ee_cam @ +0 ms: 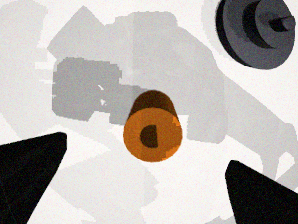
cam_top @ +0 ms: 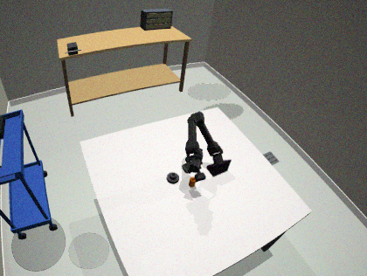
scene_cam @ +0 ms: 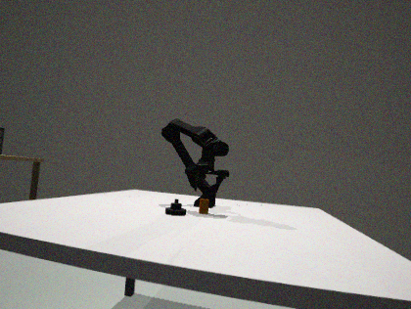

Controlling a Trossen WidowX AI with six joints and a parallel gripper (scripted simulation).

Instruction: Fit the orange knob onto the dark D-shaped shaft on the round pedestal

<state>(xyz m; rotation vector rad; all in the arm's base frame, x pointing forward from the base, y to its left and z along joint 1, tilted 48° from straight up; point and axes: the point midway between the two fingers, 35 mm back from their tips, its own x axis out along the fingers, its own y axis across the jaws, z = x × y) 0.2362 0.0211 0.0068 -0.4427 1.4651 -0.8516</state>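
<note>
Now: the orange knob 60 mm below my gripper tip. Also, from my gripper tip: dark round pedestal: 80 mm ahead, 110 mm to the right, 60 mm below.
</note>
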